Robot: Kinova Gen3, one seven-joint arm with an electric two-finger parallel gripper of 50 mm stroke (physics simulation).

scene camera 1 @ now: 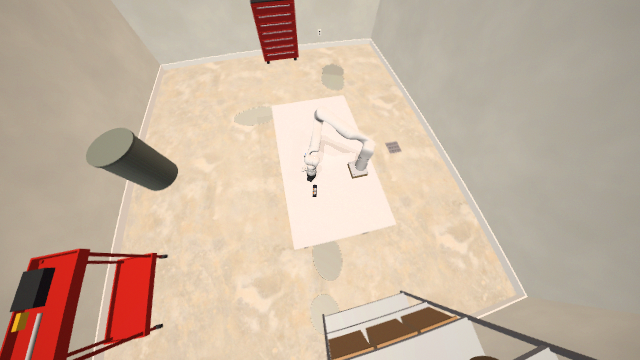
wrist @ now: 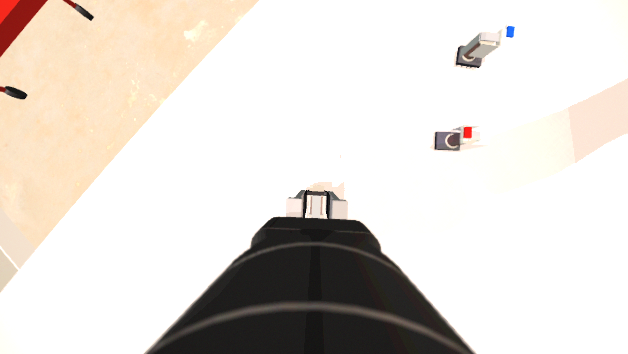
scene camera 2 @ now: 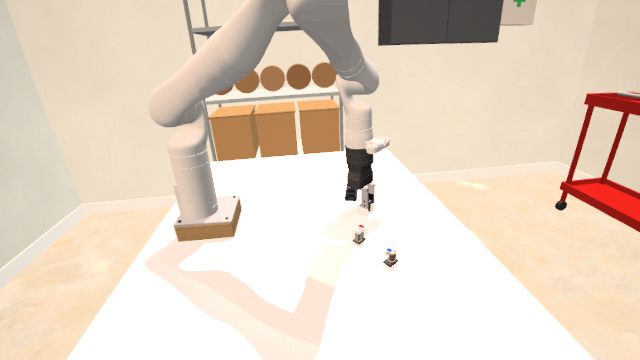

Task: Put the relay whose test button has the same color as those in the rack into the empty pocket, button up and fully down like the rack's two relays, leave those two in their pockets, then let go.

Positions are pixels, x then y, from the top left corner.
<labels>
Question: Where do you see a red-button relay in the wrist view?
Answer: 463,135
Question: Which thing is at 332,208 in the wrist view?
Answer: My gripper.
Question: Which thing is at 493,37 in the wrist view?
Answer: A blue-button relay.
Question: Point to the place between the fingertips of my gripper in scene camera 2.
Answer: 368,205
</labels>
